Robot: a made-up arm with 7 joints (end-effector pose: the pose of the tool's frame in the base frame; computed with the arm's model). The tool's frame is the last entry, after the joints.
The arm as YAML. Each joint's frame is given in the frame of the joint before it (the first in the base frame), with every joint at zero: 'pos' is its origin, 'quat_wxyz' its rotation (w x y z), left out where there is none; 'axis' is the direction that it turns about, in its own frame. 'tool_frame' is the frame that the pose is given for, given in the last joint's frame.
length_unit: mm
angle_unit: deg
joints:
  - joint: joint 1
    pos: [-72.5, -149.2, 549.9]
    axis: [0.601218, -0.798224, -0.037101]
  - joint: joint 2
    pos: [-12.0, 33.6, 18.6]
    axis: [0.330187, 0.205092, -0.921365]
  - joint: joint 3
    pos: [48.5, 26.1, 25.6]
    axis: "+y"
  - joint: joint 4
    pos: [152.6, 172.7, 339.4]
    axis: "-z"
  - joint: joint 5
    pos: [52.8, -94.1, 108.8]
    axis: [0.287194, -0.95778, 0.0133]
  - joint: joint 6
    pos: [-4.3, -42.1, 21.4]
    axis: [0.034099, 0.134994, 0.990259]
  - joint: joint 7
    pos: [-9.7, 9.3, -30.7]
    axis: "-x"
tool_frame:
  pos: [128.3, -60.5, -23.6]
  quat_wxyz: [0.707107, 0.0, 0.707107, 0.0]
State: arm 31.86 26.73 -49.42 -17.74 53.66 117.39 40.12
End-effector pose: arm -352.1 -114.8 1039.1 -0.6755 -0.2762 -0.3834 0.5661
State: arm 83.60 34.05 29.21 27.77 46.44 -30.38 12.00
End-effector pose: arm -46.3 -667.7 630.3 0.8329 0.3058 0.0097 0.4611
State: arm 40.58 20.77 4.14 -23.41 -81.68 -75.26 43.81
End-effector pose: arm 49.8 -538.9 1092.9 -0.1829 0.7518 -0.5926 0.2241
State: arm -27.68 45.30 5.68 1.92 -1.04 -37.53 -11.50
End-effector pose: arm 287.5 -400.2 840.6 0.4009 0.6059 -0.5334 0.4332
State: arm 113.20 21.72 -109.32 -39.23 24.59 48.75 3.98
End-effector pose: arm -582.0 168.7 411.6 0.1114 -0.4147 -0.6541 0.6227
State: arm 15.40 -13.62 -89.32 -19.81 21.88 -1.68 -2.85
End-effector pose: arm -584.6 -145.4 856.9 -0.1298 -0.3116 0.1776 0.9244
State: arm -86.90 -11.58 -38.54 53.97 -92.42 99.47 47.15
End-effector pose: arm 109.4 316.0 578.8 0.1331 -0.9358 -0.3219 0.0534
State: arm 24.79 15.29 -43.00 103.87 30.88 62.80 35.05
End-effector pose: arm -428.2 -130.4 935.1 0.3937 0.3370 -0.5320 0.6696
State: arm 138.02 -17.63 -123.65 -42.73 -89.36 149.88 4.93
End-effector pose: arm 24.3 353.2 426.5 -0.3810 0.1053 -0.2728 0.8771
